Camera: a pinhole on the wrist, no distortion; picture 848 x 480 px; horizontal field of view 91.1 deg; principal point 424.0 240.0 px. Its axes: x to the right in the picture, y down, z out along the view. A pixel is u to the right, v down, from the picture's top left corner.
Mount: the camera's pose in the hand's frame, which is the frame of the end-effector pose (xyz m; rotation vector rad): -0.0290 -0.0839 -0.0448 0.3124 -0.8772 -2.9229
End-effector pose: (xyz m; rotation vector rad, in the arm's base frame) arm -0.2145 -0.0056 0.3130 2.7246 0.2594 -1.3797
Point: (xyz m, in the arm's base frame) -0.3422 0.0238 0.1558
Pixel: 146 465
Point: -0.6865 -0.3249 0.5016
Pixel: 670 188
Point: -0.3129 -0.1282 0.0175
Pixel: 70 265
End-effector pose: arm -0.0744 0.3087 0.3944 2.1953 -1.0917 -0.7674
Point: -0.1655 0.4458 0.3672
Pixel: 750 295
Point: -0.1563 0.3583 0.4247
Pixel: 521 46
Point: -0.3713 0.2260 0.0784
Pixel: 311 459
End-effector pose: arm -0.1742 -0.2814 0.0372 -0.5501 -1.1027 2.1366
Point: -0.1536 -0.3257 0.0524
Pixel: 407 103
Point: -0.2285 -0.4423 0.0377
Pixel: 419 151
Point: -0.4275 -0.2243 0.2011
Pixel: outside the picture
